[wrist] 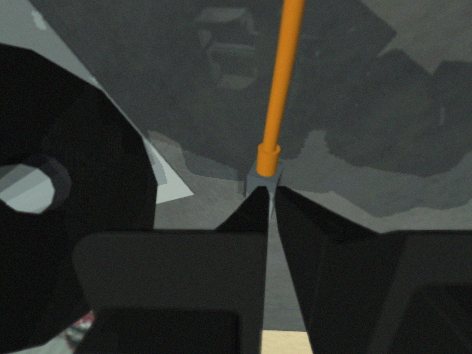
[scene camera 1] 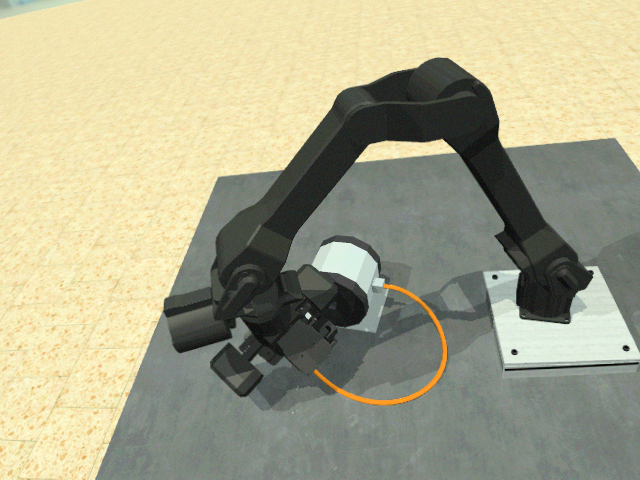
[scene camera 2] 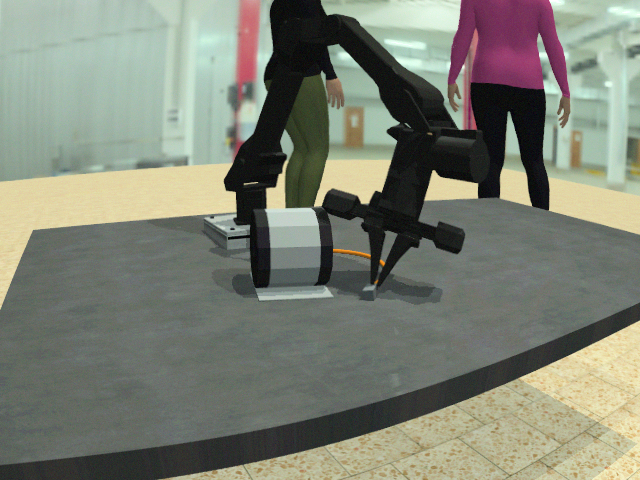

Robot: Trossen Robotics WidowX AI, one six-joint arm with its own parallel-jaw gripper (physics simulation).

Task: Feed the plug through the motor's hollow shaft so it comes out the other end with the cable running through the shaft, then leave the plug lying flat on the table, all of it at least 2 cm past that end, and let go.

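Frame: origin at the arm's base, x back, y left, z down, level; centimetres.
Where they show: gripper, between the fingertips: (wrist: 270, 195) (scene camera 2: 375, 285); arm's base, origin of its link: (scene camera 1: 543, 304).
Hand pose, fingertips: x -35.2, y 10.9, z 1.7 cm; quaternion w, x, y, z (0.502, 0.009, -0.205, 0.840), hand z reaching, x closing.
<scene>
Each offset is from my fingertips to the top centre of the thing. "spot": to the spot under its first point. Level surfaces: height alone.
The motor @[dy -9.8, dx +6.8, dz -8.8 cm] (scene camera 1: 345, 260) (scene camera 2: 294, 248) is a light cylinder with black ends on a pale foot. In the wrist view its black end @[spot: dy -5.2, dx +5.3, dz -0.6 cm] (wrist: 117, 150) shows at the left, with the shaft's opening in it. The orange cable (scene camera 1: 445, 351) (scene camera 2: 354, 252) (wrist: 283, 75) loops from a small block on the motor to the grey plug @[dy -0.7, dx -0.3, dz -0.1 cm] (scene camera 2: 368, 293) (wrist: 253, 181). The plug sits low at the table beside the motor, outside the shaft. My gripper (scene camera 2: 376, 284) (wrist: 270, 195) is shut to a thin gap narrower than the plug, its tips right over it. The tips partly hide the plug, and scene camera 1 does not show them.
The arm's pale base plate (scene camera 1: 568, 346) (scene camera 2: 219, 228) is bolted on the dark table @[dz +1.4 cm] (scene camera 1: 439, 439) (scene camera 2: 180, 361). The motor stands close beside the fingers. A table edge runs beyond the wrist in scene camera 1. Two people stand behind the table in scene camera 2.
</scene>
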